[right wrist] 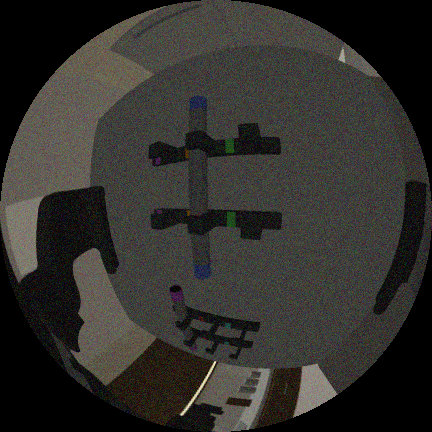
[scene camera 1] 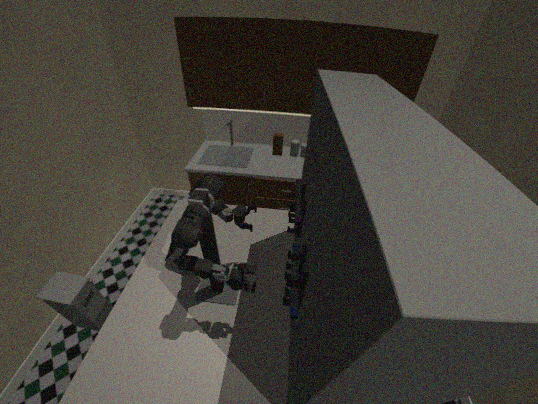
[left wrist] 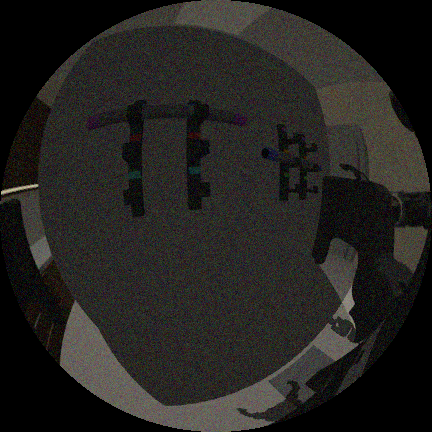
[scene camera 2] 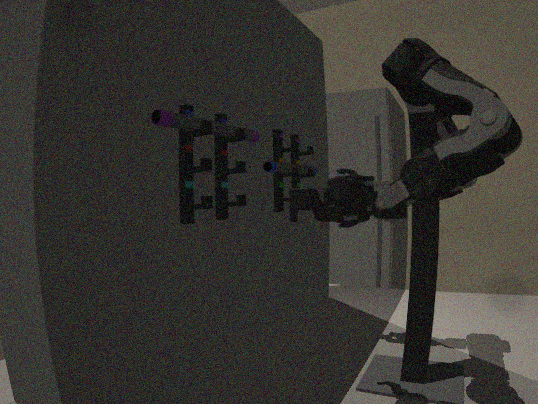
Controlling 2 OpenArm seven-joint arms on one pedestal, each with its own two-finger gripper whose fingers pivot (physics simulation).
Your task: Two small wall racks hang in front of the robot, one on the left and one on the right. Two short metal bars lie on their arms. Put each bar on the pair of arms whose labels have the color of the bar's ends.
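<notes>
The left rack (left wrist: 194, 200) (scene camera 2: 186, 215) has blue, red and cyan labels from top to bottom. A grey bar with purple ends (left wrist: 167, 111) (scene camera 2: 162, 118) (right wrist: 176, 295) lies on its top, blue-labelled arms. The right rack (right wrist: 270, 146) (scene camera 2: 278, 205) has purple, orange and green labels. A bar with blue ends (right wrist: 198, 182) (scene camera 2: 270, 166) (left wrist: 271, 154) lies on its middle, orange-labelled arms. My left gripper (scene camera 1: 252, 219) (left wrist: 192, 282) is open and empty, off the wall by the left rack. My right gripper (scene camera 1: 253, 281) (right wrist: 246, 290) is open, empty and rolled sideways before the right rack.
Both racks hang on a dark wall block (scene camera 1: 340, 225) (scene camera 2: 125, 250). A counter (scene camera 1: 275, 165) with a sink stands at the back in scene camera 1. A tall grey cabinet (scene camera 2: 357, 140) stands behind the arms in scene camera 2.
</notes>
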